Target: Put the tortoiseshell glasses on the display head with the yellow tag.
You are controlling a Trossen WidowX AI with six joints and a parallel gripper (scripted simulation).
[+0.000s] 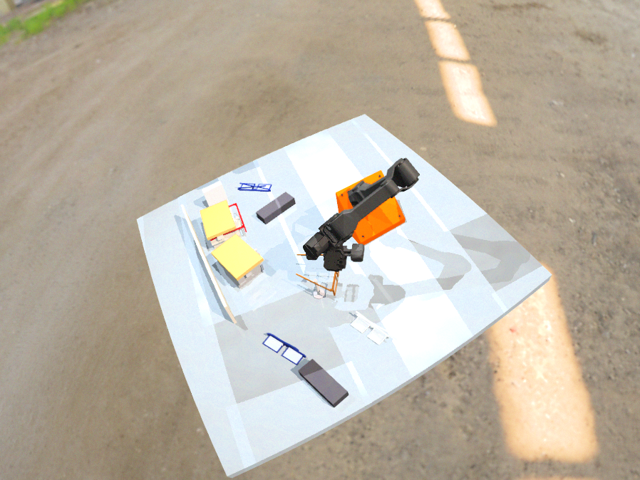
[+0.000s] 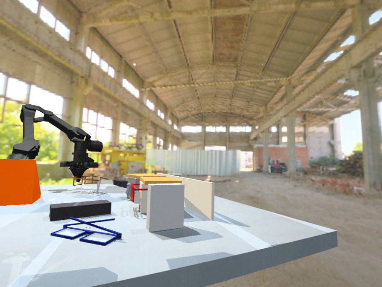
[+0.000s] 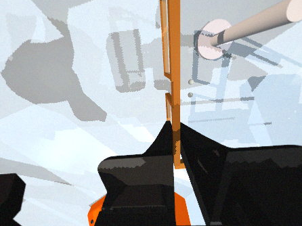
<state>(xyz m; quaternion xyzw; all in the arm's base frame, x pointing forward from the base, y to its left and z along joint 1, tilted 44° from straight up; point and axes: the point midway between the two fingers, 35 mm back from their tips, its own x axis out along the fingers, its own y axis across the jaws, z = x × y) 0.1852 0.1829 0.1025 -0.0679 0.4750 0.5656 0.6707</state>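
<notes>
The white peg stand lies 9 cm ahead of my gripper tip, 3 cm to the left of it and 4 cm below it. Also, from my gripper tip: cream board 42 cm ahead, 30 cm to the right, 1 cm below; then white block 29 cm ahead, 63 cm to the right; then display head 29 cm ahead, 42 cm to the right.
</notes>
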